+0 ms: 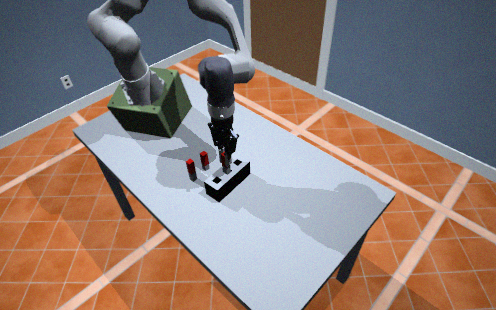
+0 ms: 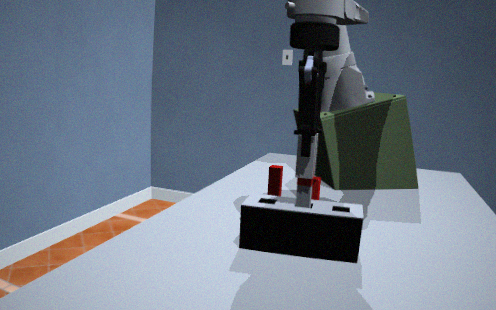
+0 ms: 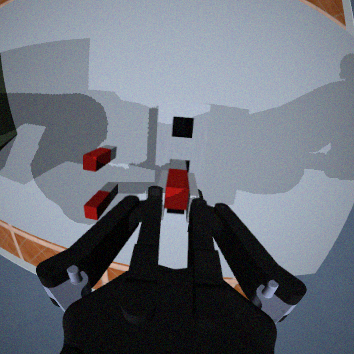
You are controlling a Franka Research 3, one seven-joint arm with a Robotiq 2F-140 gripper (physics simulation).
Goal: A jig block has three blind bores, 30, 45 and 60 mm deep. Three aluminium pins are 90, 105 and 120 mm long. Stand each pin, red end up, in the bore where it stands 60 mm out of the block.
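Observation:
The jig block (image 1: 234,182) (image 2: 300,230) (image 3: 172,149) has a row of square bores. My gripper (image 1: 225,154) (image 2: 306,169) (image 3: 176,181) is shut on a pin (image 1: 227,167) (image 2: 304,196) (image 3: 177,181), which is upright, red end up. The pin's lower end appears to be partly inside the middle bore; a dark sliver of that bore shows beside it. How deep it sits is hidden. One end bore (image 1: 217,180) (image 2: 268,200) and the other end bore (image 1: 237,162) (image 2: 341,209) (image 3: 182,127) look empty. Two other pins' lengths cannot be told from here.
One red-topped pin (image 1: 190,167) (image 2: 275,180) (image 3: 98,205) and another red-topped pin (image 1: 204,159) (image 2: 316,188) (image 3: 96,159) stand upright beside the block, on the robot's side. The green base box (image 1: 175,102) (image 2: 372,150) stands behind them on the table (image 1: 200,230) (image 2: 150,270).

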